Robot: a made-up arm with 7 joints.
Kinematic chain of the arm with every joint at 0, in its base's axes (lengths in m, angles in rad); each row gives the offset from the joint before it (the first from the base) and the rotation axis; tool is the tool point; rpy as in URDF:
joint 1: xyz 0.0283 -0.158 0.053 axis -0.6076 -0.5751 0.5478
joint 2: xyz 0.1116 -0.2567 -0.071 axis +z
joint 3: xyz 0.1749 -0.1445 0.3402 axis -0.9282 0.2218 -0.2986
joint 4: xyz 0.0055 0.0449 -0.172 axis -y
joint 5: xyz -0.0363 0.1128 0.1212 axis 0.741 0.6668 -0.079
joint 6: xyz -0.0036 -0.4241 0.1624 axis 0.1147 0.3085 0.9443
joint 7: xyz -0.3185 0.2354 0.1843 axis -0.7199 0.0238 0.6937
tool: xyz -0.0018 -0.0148 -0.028 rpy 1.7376 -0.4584 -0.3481
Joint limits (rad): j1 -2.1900..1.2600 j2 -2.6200..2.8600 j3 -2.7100..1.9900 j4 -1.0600..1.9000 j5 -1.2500..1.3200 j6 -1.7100..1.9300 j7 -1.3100..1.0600
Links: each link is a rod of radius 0.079 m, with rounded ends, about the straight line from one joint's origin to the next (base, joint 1, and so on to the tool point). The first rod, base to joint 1, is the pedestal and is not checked.
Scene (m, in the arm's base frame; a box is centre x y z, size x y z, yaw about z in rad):
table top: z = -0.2
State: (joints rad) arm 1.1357 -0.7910 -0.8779 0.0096 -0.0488 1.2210 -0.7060
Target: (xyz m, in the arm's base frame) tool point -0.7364 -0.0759 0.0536
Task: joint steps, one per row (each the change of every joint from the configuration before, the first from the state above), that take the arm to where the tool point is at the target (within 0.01 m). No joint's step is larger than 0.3 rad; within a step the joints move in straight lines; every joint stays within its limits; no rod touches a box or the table.
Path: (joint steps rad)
1: 0.0311 -0.2754 0.1162 0.0278 -0.1792 0.1102 -0.0130
2: 0.0310 -0.2754 0.1163 0.0278 -0.1792 0.1103 -0.0130
3: 0.0311 -0.2754 0.1162 0.0278 -0.1791 0.1102 -0.0130
4: 0.0311 -0.2753 0.1162 0.0278 -0.1792 0.1103 -0.0130

